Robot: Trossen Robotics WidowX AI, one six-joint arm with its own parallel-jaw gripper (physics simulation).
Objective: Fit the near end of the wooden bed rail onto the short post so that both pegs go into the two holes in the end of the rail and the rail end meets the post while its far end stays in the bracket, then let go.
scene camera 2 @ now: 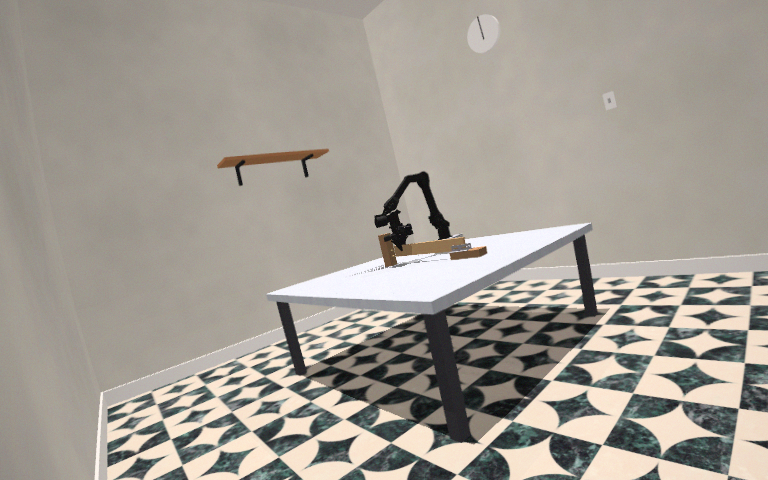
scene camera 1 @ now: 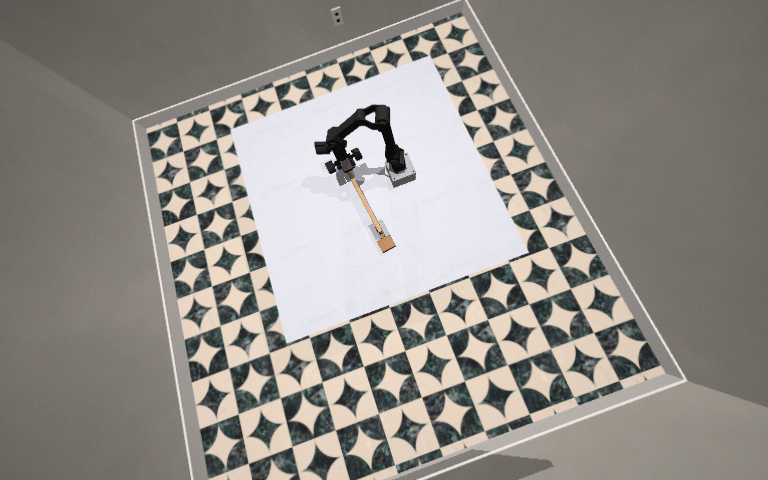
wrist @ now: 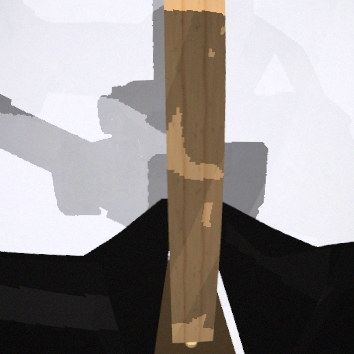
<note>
My gripper (wrist: 187, 206) grips a wooden bed rail (scene camera 2: 438, 246).
The wooden bed rail shows as well in the wrist view (wrist: 194, 45).
</note>
